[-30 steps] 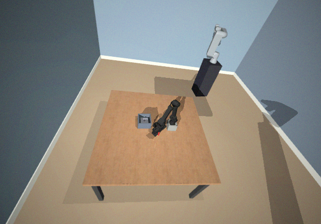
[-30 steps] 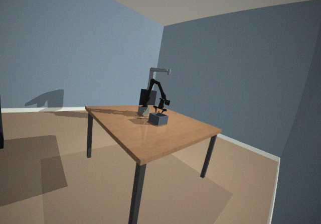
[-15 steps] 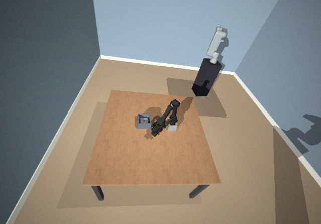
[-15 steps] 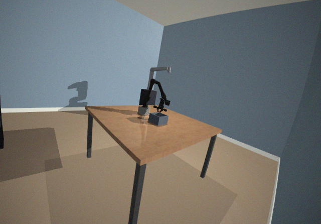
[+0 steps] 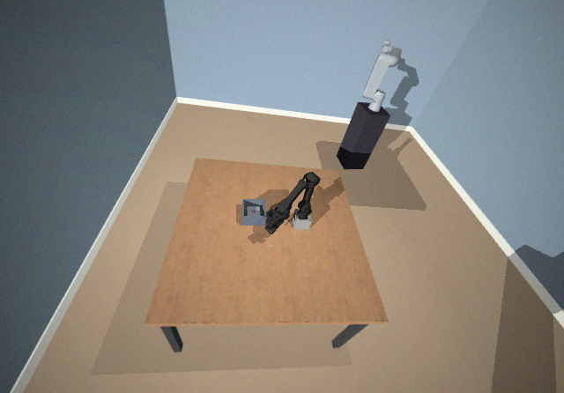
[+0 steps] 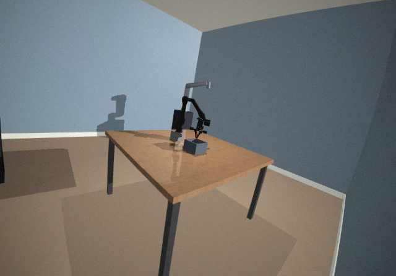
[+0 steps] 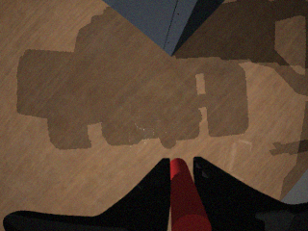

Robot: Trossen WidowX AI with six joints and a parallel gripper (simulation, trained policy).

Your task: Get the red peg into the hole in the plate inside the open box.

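My gripper tip is now 120 mm short of the light grey plate, 150 mm to the left of it and 30 mm above it. The rest, counted from my gripper tip: grey-blue box (120 mm ahead, 150 mm to the right, 50 mm below); red peg (10 mm behind, 10 mm to the left).
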